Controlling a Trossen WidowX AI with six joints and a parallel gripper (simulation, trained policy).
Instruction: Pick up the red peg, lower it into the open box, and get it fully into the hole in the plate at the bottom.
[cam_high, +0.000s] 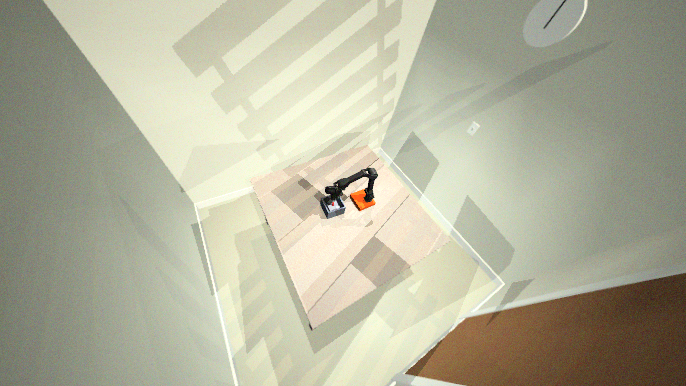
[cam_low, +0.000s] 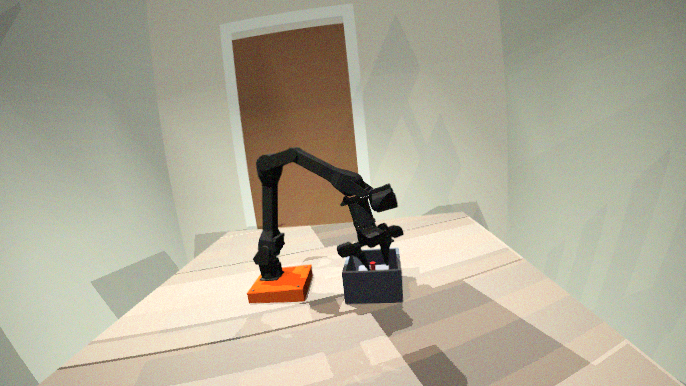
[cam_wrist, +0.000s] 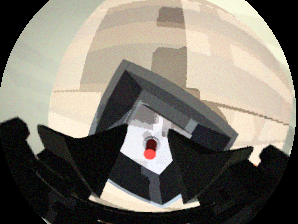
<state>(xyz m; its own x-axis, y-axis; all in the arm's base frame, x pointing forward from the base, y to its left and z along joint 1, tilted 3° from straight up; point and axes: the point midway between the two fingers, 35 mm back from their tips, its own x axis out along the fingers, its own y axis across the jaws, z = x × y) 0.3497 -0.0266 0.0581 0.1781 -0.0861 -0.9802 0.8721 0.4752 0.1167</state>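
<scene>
Now: the red peg 20 mm behind my gripper tip, 20 mm to the left of it and 30 mm below it. Round my gripper tip: plate 20 mm behind, 20 mm to the left, 30 mm below; then box 20 mm behind, 20 mm to the left, 50 mm below.
</scene>
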